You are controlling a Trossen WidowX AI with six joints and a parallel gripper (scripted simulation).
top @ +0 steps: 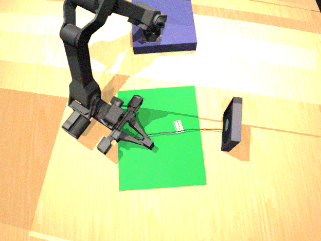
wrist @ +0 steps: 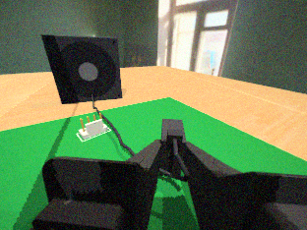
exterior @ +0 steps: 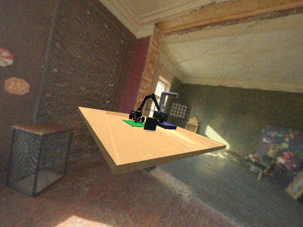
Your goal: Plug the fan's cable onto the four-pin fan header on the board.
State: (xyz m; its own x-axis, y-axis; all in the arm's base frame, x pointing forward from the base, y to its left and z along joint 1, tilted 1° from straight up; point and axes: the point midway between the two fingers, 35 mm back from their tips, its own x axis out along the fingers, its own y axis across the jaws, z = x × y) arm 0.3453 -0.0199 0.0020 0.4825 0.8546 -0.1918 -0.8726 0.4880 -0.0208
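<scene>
Right now the dark plug is 1 cm below my gripper tip. From my gripper tip the other things lie so: black fan 22 cm to the left, 5 cm behind, 3 cm above; then white four-pin header 9 cm to the left, 6 cm behind, 3 cm below; then green board 4 cm below, 3 cm to the left, 3 cm behind.
</scene>
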